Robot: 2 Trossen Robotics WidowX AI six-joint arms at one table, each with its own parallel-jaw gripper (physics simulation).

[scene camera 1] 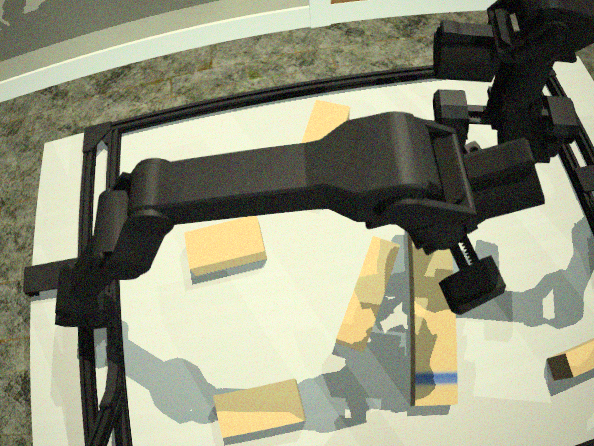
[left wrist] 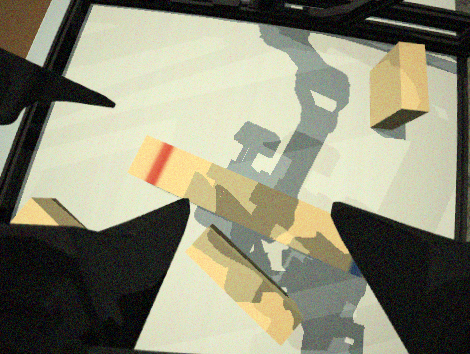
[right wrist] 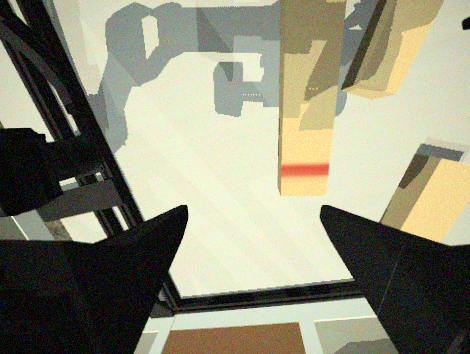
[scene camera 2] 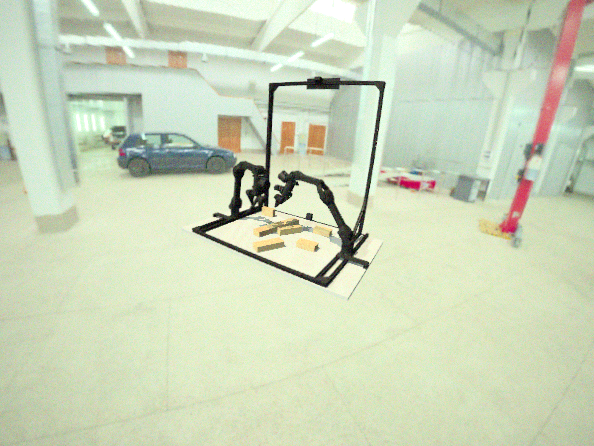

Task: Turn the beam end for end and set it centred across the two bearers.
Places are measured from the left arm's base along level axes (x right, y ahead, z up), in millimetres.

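Where they show: left gripper, fingertip midpoint: (left wrist: 260, 206) (scene camera 2: 277, 205); right gripper, fingertip midpoint: (left wrist: 137, 53) (right wrist: 253, 211) (scene camera 2: 255, 207); left arm's base, link origin: (scene camera 1: 96, 309) (scene camera 2: 347, 251); right arm's base, link origin: (right wrist: 83, 156) (scene camera 2: 235, 215).
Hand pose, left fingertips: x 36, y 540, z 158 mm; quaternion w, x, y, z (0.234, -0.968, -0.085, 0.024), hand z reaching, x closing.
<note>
Each offset is from my left fingertips to the top centre of the thing. "spot": to the spot under its first point.
The beam @[dx +9, dy +0, dz -139 mm] (scene camera 1: 442, 345) (scene camera 2: 262, 231) (left wrist: 315, 215) (right wrist: 304, 145) is a long pale wooden bar lying low on the table, with a blue band near one end and a red band near the other. The left arm hides its red end in scene camera 1. A shorter bar @[dx +10, dy -101, dz -133 mm] (scene camera 1: 365, 295) (scene camera 2: 290, 229) (left wrist: 250, 285) (right wrist: 390, 50) lies slanted beside it. Which wooden blocks are the two bearers I cannot tell. My left gripper (scene camera 2: 279, 195) (left wrist: 260, 206) is open and empty above the beam. My right gripper (scene camera 1: 505, 115) (right wrist: 253, 211) is open and empty, off the beam's red end.
Wooden blocks lie around: one at the left (scene camera 1: 225, 245) (scene camera 2: 307, 244), one at the bottom @[spot: dx +155, dy -285, dz -140 mm] (scene camera 1: 260, 410) (scene camera 2: 322, 231), one at the top @[spot: dx -302, dy -106, dz -140 mm] (scene camera 1: 325, 120) (scene camera 2: 268, 244) (right wrist: 430, 200), and one at the right (scene camera 1: 577, 360) (scene camera 2: 268, 211) (left wrist: 400, 85). A black frame @[spot: dx -396, dy -184, dz -161 mm] (scene camera 1: 275, 95) (scene camera 2: 260, 255) borders the table.
</note>
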